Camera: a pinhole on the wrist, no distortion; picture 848 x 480 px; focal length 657.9 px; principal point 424.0 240.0 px. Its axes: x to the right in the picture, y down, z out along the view. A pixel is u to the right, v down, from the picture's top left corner.
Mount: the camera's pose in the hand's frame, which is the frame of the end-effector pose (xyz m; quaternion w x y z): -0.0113 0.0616 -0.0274 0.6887 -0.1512 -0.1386 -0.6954
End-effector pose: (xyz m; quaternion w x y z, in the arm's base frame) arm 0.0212 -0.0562 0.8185 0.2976 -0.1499 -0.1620 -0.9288
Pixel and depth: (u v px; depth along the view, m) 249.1 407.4 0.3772
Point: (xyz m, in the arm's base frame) 0.1820 -0.2288 1.1669
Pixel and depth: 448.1 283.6 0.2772
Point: 0.1517 -0.0983 1.0655
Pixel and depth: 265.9 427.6 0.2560
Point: 0.1342 -0.1885 1.0537
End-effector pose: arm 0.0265 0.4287 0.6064 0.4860 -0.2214 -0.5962 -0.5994
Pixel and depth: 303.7 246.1 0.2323
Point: 0.1395 0.6221 0.7316
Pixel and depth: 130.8 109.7 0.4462
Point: 0.3288 0.8167 0.8000
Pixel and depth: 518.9 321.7 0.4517
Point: 0.0288 0.8279 0.8210
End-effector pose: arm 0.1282 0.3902 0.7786 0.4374 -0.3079 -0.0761 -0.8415
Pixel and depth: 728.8 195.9 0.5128
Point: 0.4263 0.5993 1.1797
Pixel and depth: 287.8 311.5 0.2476
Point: 0.3624 0.3211 0.9039
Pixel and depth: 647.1 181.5 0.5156
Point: 0.4669 0.5624 1.1470
